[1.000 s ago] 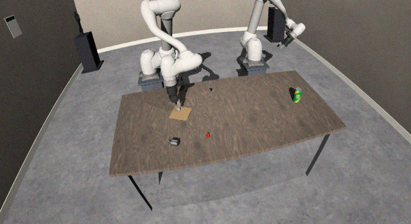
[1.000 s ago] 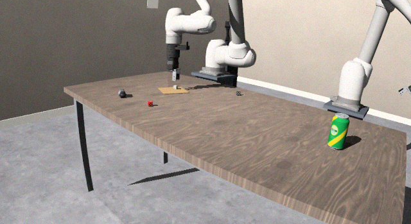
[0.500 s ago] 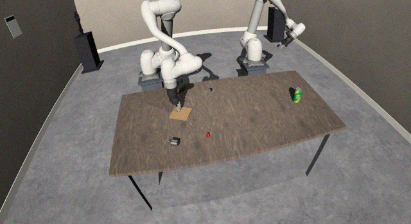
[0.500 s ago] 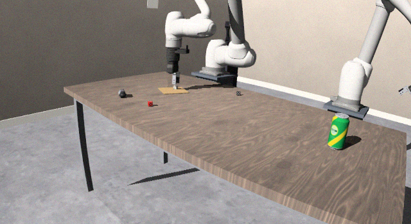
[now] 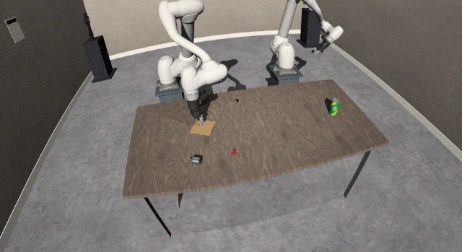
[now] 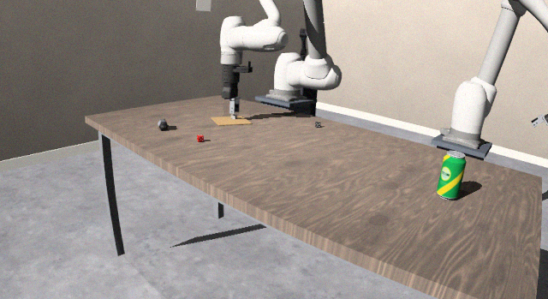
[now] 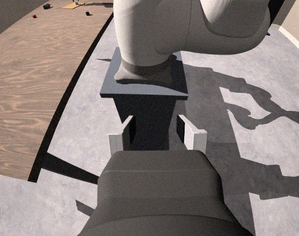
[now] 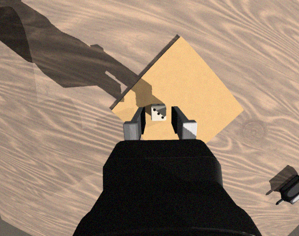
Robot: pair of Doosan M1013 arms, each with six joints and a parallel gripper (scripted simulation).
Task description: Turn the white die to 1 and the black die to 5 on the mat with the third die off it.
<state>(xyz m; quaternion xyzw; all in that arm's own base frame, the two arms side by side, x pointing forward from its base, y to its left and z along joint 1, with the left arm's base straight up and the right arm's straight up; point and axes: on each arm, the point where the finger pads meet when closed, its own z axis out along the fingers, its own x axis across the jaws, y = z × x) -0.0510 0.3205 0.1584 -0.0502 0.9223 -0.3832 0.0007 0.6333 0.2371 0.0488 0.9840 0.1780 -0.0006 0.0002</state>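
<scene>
The white die lies 30 mm below my right hand. From my right hand the other things lie so: tan mat (30 mm ahead, 10 mm to the left, 50 mm below); then black die (210 mm behind, 290 mm to the left, 40 mm below); then red die (300 mm ahead, 170 mm to the left, 40 mm below).
</scene>
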